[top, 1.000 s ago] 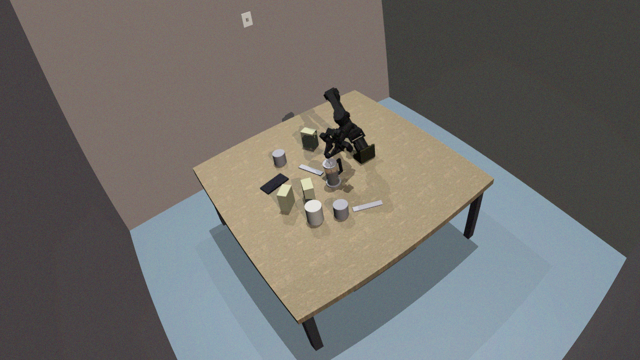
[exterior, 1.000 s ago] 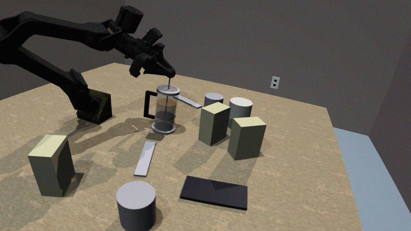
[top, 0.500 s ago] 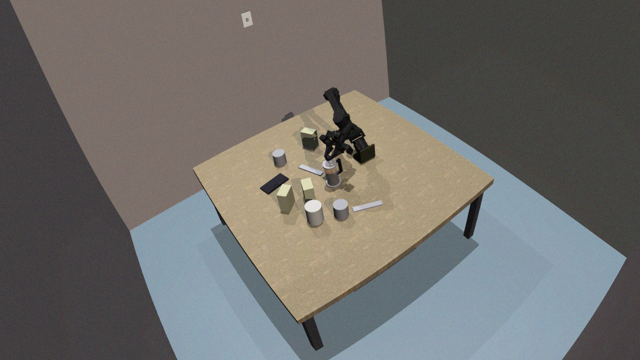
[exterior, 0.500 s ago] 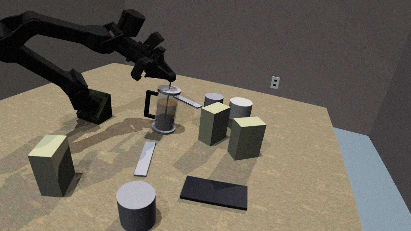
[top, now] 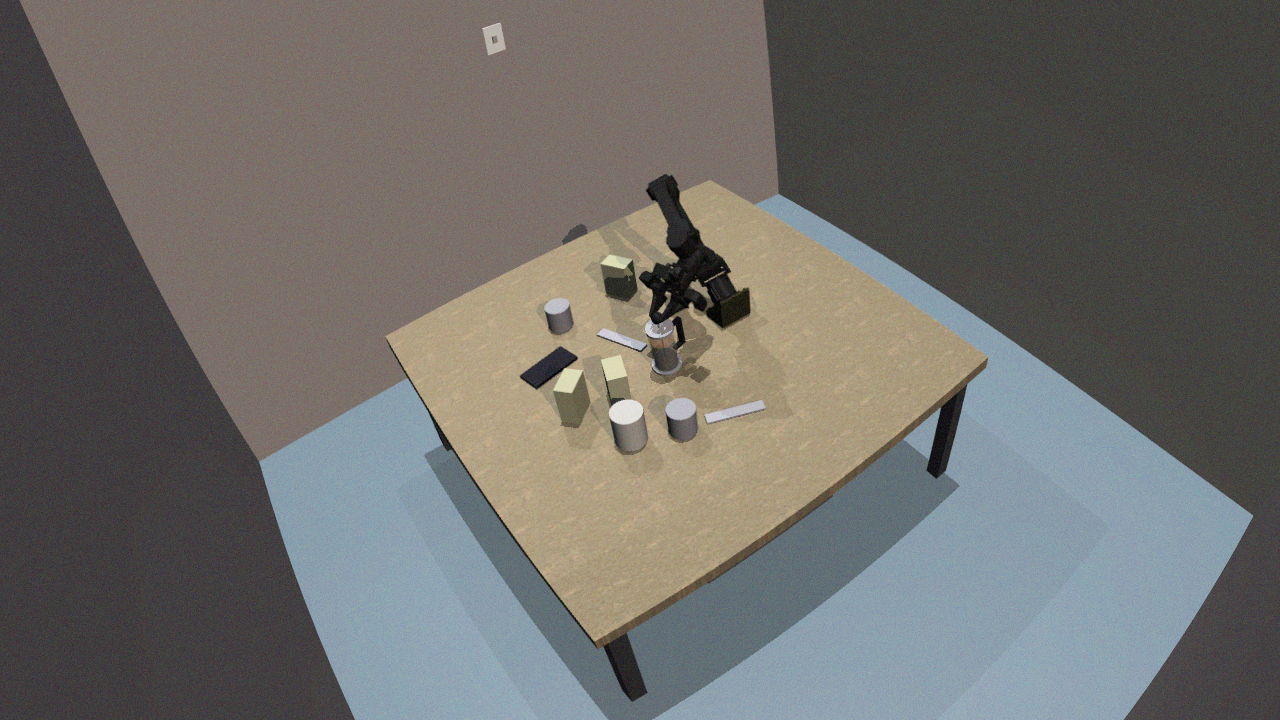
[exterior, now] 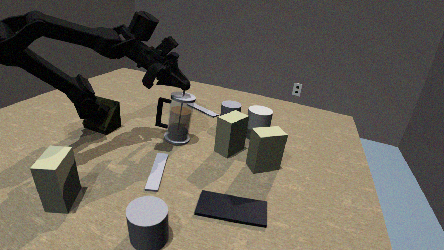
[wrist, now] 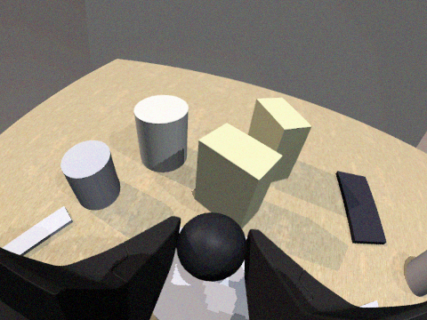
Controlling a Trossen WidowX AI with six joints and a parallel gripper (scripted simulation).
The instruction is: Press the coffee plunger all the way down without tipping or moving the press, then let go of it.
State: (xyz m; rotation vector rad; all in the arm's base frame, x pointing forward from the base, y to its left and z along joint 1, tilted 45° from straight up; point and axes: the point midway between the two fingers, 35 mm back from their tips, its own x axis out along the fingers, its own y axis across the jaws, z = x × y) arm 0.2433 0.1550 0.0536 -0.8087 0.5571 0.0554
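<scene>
My gripper tip is now 3 cm past the glass coffee press, 1 cm to the left of it and 9 cm above it. Round my gripper tip: black slab 23 cm ahead, 21 cm to the right, 17 cm below.
</scene>
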